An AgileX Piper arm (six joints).
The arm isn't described. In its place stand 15 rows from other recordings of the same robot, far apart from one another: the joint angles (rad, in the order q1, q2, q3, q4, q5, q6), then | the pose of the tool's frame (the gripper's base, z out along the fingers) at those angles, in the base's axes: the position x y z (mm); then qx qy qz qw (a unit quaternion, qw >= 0).
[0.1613, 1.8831, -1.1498, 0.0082, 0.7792, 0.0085] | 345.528 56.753 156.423 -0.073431 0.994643 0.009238 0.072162
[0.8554, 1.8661, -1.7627, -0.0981, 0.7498, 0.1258] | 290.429 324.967 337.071 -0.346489 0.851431 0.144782 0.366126
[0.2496, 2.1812, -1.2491, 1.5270, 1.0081, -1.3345] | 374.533 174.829 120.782 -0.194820 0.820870 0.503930 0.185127
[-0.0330, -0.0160, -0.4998, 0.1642, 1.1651, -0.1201] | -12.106 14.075 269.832 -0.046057 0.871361 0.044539 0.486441
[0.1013, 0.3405, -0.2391, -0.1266, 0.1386, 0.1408] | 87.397 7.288 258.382 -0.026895 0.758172 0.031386 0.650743
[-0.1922, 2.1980, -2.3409, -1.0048, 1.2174, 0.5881] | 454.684 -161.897 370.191 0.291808 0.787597 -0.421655 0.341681
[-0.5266, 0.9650, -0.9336, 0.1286, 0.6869, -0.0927] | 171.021 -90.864 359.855 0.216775 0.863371 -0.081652 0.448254
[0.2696, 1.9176, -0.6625, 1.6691, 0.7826, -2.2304] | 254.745 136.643 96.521 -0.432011 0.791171 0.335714 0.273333
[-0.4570, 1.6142, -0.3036, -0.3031, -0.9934, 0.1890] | 227.396 -86.454 153.246 0.110105 0.779978 -0.034563 0.615075
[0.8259, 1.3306, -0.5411, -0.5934, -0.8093, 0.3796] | 148.597 215.481 262.408 -0.426422 0.558563 0.396174 0.590946
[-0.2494, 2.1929, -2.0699, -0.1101, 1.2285, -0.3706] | 457.787 -126.319 256.747 -0.070083 0.984345 -0.097963 0.128668
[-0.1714, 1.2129, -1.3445, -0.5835, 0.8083, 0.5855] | 240.666 -78.452 436.961 0.240354 0.813513 -0.178376 0.498606
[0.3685, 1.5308, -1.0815, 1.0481, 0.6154, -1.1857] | 291.234 161.251 287.608 -0.362215 0.805094 0.262557 0.389471
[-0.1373, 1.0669, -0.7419, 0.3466, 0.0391, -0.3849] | 231.881 -30.819 326.574 0.035345 0.796434 -0.047735 0.601802
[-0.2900, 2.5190, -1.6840, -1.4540, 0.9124, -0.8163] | 445.120 -207.433 57.900 0.609108 -0.608945 0.413861 0.294776
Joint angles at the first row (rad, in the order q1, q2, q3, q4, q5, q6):
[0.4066 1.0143 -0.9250 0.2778 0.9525 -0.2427]
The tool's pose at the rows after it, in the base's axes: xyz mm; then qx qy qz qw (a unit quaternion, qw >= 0):
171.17 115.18 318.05 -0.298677 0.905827 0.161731 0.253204
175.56 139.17 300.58 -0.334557 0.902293 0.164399 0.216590
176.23 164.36 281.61 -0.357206 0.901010 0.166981 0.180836
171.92 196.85 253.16 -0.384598 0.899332 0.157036 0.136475
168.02 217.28 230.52 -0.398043 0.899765 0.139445 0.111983
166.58 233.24 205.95 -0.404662 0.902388 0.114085 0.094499
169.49 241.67 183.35 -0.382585 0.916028 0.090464 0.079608
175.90 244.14 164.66 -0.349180 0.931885 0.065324 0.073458
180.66 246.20 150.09 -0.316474 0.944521 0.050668 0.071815
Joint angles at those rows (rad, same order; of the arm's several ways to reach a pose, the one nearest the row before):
[0.4958 1.0967 -0.9250 0.2759 0.9309 -0.2434]
[0.5833 1.1827 -0.9250 0.2748 0.9080 -0.2421]
[0.6719 1.2695 -0.9250 0.2738 0.8777 -0.2119]
[0.7886 1.3873 -0.9249 0.2520 0.8336 -0.1554]
[0.8620 1.4742 -0.9249 0.2158 0.7938 -0.0982]
[0.9157 1.5639 -0.9250 0.1623 0.7489 -0.0314]
[0.9368 1.6431 -0.9250 0.1112 0.7123 0.0697]
[0.9377 1.7069 -0.9249 0.0457 0.6817 0.1881]
[0.9377 1.7566 -0.9250 0.0000 0.6504 0.2911]

